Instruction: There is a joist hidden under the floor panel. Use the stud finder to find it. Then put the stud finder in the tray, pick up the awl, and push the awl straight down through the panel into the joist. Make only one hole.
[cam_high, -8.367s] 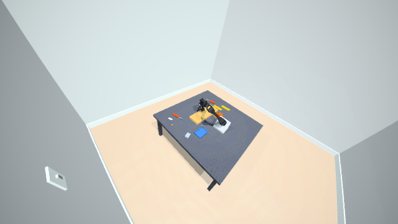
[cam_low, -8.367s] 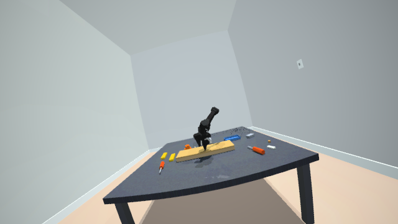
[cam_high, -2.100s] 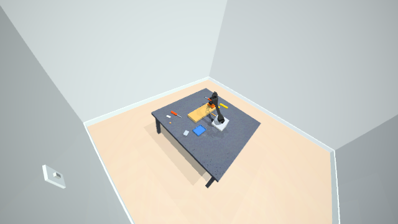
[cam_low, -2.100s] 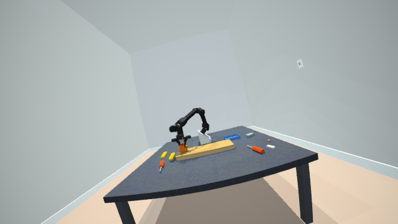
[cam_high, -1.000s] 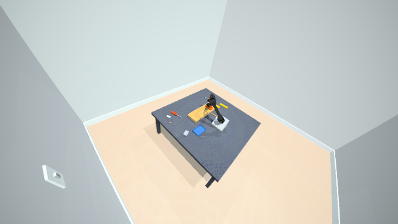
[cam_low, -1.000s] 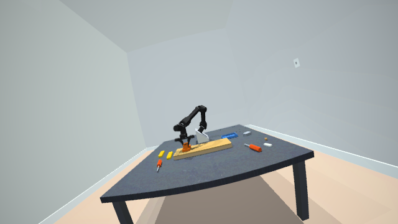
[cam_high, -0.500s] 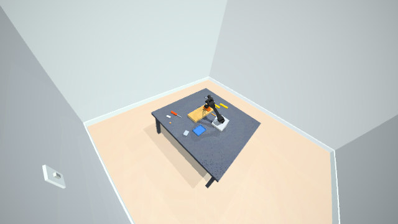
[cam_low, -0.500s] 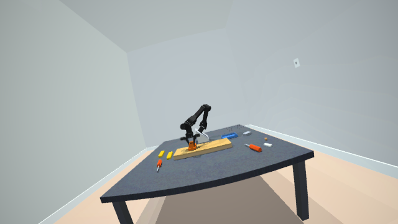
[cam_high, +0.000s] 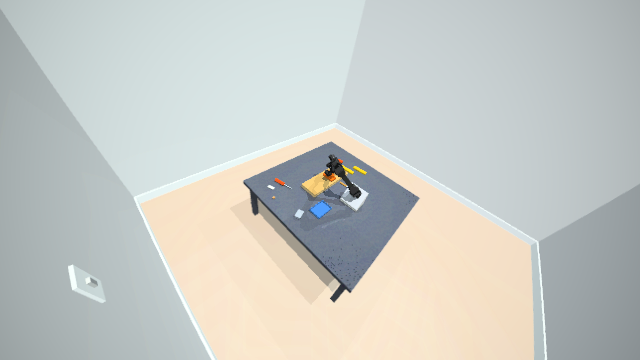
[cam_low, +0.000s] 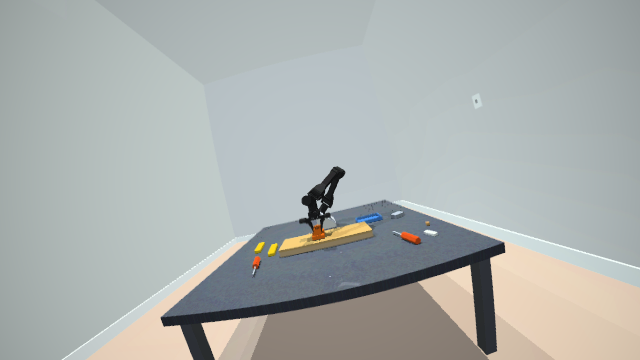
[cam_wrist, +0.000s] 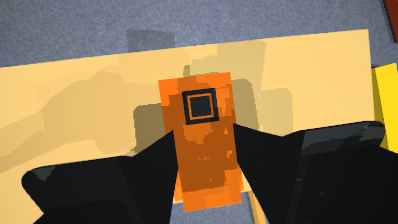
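Right now my gripper tip is 350 mm to the right of the blue tray, 220 mm past it and 50 mm above it. The rest, counted from my gripper tip: square indicator: 30 mm above, 20 mm ahead; then awl: 190 mm behind, 80 mm to the right, 60 mm below; then orange stud finder: 20 mm above, 10 mm ahead.
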